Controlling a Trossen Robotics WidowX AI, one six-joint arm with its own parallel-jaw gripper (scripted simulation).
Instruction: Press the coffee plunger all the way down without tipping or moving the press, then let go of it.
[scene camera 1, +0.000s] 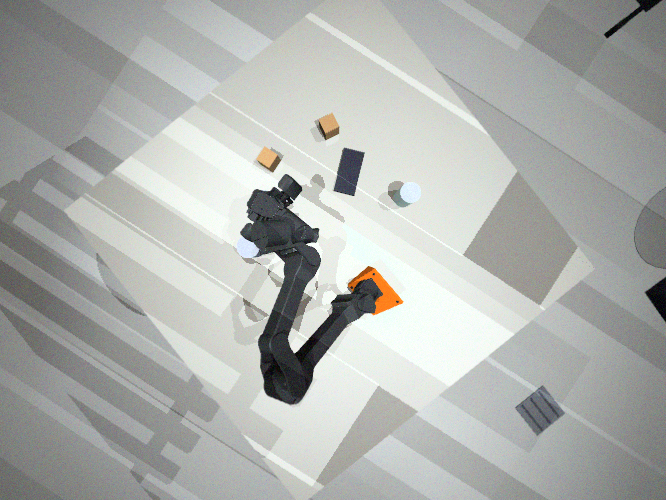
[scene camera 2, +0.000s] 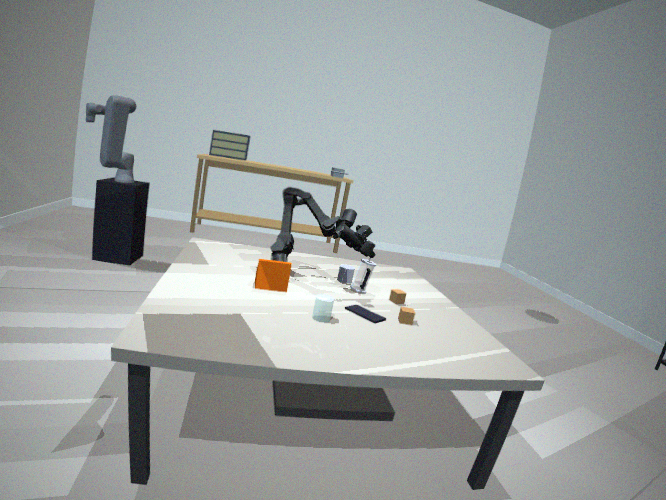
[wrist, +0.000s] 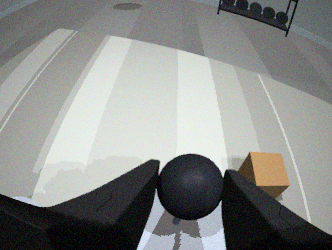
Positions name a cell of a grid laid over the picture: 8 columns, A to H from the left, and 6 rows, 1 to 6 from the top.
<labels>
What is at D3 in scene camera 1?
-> The gripper.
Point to the gripper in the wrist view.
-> At E5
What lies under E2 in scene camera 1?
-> A dark flat slab.
</labels>
